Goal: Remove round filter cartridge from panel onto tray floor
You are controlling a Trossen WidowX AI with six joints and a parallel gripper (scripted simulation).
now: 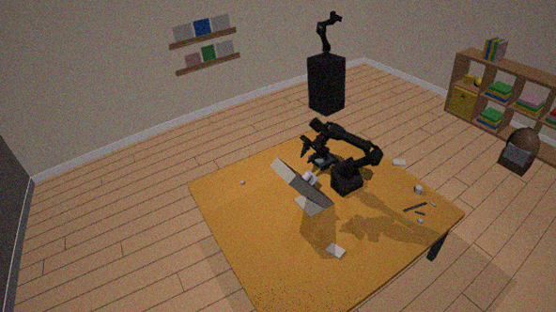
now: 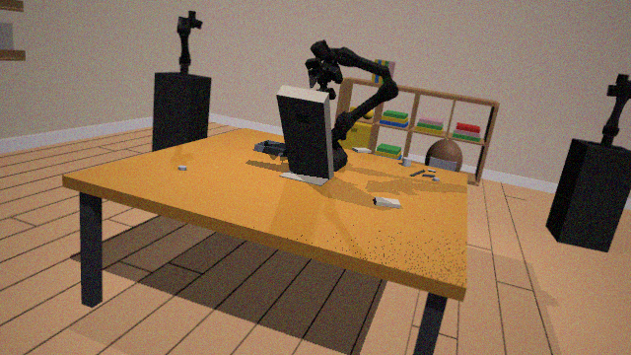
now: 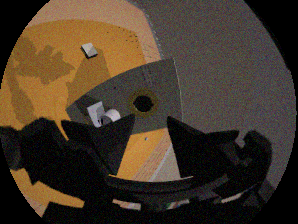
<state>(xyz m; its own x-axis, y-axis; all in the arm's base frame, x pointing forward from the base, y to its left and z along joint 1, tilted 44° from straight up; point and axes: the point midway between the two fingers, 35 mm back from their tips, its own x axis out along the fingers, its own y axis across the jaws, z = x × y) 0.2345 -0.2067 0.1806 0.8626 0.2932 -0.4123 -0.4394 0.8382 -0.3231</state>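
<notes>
My gripper tip is now 20 mm past the round filter cartridge and 120 mm above it. Round my gripper tip: grey service panel: 10 mm ahead, 180 mm below; tray: 370 mm behind, 250 mm to the right, 340 mm below.
</notes>
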